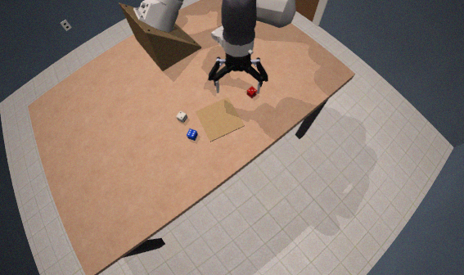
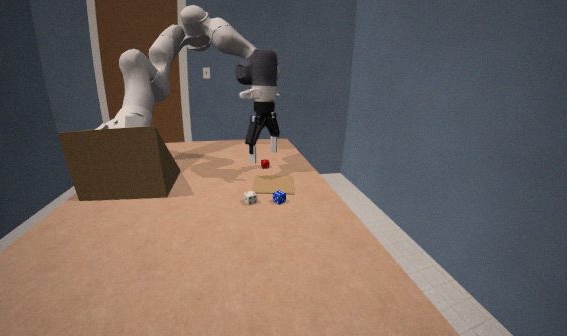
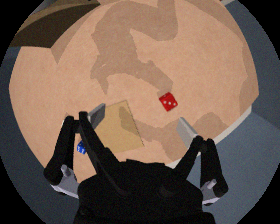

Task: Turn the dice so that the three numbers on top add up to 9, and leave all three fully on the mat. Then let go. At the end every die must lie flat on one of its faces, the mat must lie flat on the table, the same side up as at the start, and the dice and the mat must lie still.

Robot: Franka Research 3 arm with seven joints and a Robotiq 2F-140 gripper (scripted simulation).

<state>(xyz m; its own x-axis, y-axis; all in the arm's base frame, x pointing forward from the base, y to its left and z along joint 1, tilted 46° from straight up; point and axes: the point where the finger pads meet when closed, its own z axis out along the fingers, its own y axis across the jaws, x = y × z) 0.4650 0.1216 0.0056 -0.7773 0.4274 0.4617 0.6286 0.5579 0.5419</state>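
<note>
Right now my hand is 60 mm to the right of the red die, 60 mm above it and 10 mm short of it. From my hand the other things lie so: white die (220 mm to the right, 60 mm below, 60 mm behind); blue die (230 mm to the right, 60 mm below, 20 mm ahead); tan mat (110 mm to the right, 70 mm below, 20 mm ahead).
</note>
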